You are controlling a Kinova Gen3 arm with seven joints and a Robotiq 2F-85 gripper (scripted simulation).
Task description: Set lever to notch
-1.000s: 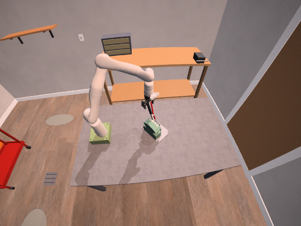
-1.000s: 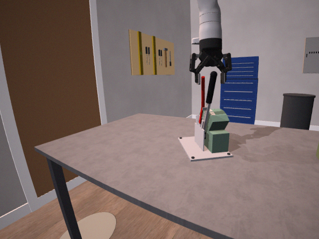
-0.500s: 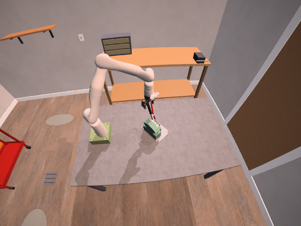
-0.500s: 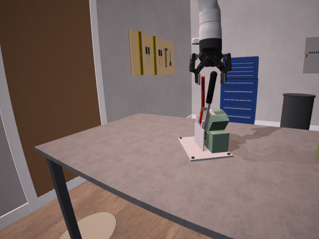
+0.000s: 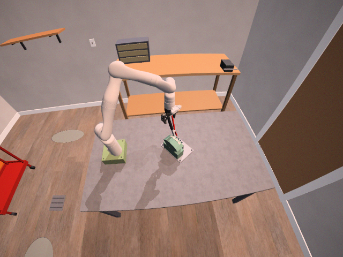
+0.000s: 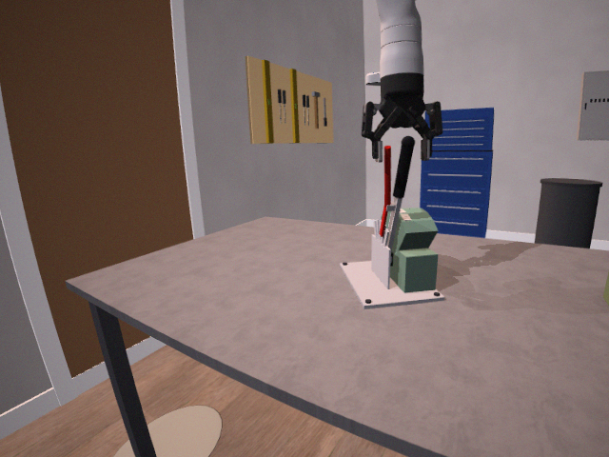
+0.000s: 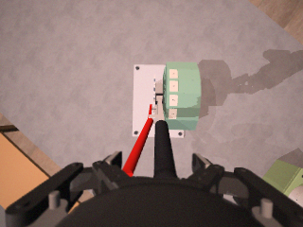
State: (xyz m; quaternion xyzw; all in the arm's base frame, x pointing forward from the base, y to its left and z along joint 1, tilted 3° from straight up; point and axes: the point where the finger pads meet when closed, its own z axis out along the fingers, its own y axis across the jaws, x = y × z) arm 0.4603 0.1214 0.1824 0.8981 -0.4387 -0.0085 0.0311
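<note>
Now: the red bar 40 mm ahead of my hand, 30 mm to the right of it and 100 mm below it. Round my hand: green lever unit 50 mm ahead, 80 mm to the right, 200 mm below.
</note>
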